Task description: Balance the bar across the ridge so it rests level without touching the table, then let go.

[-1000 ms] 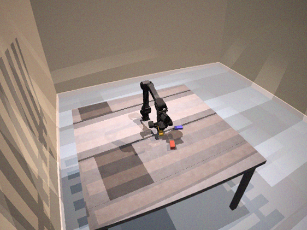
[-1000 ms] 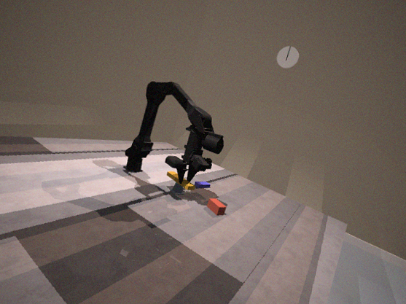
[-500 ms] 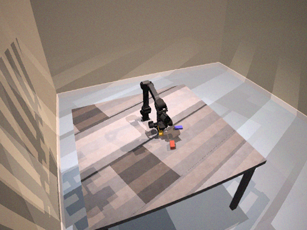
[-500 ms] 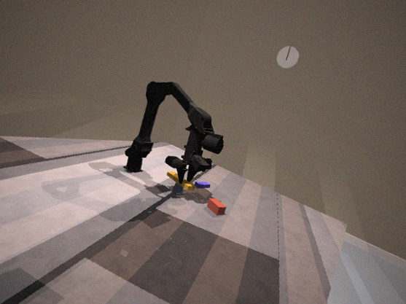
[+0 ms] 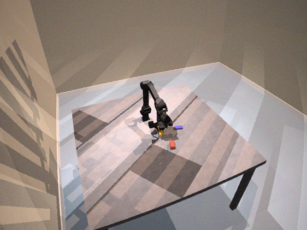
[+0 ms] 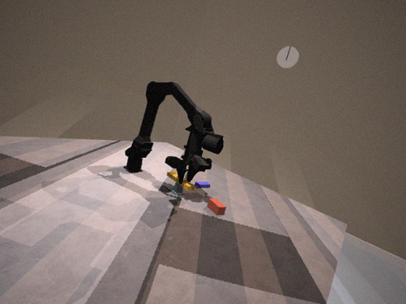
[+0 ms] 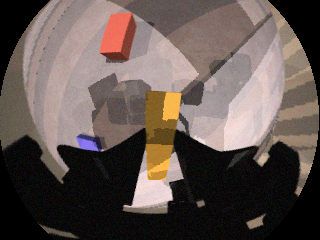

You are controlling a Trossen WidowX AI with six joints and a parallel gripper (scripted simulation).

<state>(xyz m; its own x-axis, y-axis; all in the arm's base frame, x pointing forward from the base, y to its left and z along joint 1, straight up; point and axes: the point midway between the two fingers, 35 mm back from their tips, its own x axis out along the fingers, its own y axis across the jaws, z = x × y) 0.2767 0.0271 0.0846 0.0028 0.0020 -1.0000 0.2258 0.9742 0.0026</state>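
My gripper tip is 30 mm past the yellow bar and 10 mm to the right of it. The rest, counted from my gripper tip: blue flat block (30 mm behind, 180 mm to the left, 40 mm below); red block (140 mm ahead, 40 mm to the left, 30 mm below).
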